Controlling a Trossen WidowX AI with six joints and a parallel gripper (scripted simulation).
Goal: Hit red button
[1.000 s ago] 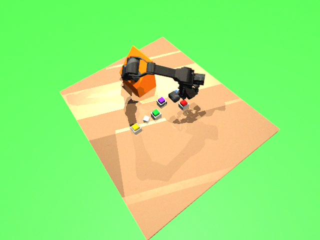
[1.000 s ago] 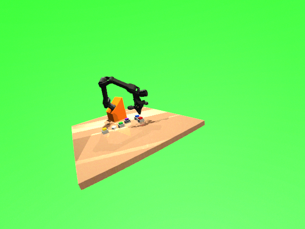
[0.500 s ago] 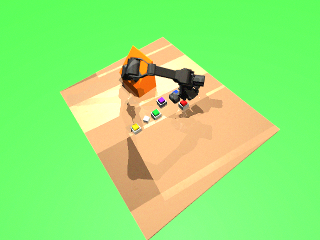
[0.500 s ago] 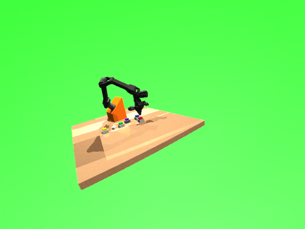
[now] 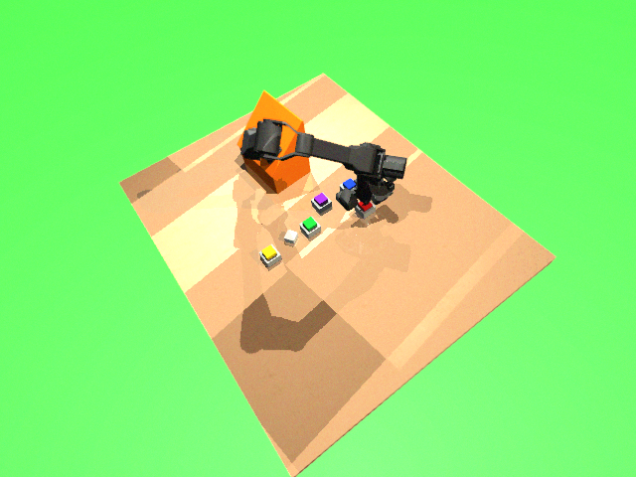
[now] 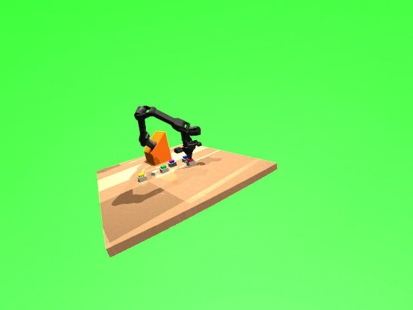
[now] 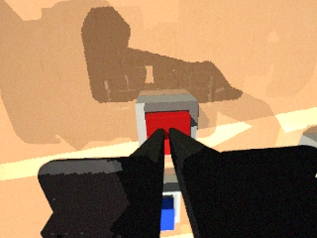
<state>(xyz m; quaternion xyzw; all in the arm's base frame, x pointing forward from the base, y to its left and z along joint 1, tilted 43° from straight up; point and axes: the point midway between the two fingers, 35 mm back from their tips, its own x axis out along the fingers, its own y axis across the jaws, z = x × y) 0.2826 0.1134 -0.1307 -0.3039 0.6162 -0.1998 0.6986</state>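
The red button is 10 mm below my gripper tip. From my gripper tip the other things lie so: purple button 110 mm to the right, 100 mm behind; then green button 180 mm to the right, 30 mm behind; then blue button 90 mm behind.
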